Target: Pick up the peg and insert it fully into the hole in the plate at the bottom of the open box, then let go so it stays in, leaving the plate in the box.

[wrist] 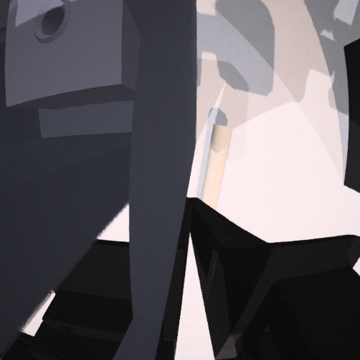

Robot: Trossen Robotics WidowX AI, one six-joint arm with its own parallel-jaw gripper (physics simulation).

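The tan peg (218,162) lies on the table outside the box, to the right of its wall. Its near end is hidden behind the right fingertip. The dark blue-grey open box (161,150) fills the left of the view. Its wall covers part of my left finger. The grey plate (85,60) sits in the box at the upper left, with its round hole (52,21) showing and empty. My gripper (189,203) is shut with nothing between the fingers. Its tips appear just below the visible part of the peg, beside the box wall.
The pale table (285,185) shows to the right of the box. Grey and tan shadows lie across its upper part. A black object (353,120) stands at the right edge of the view. The box wall runs close along the left side of the peg.
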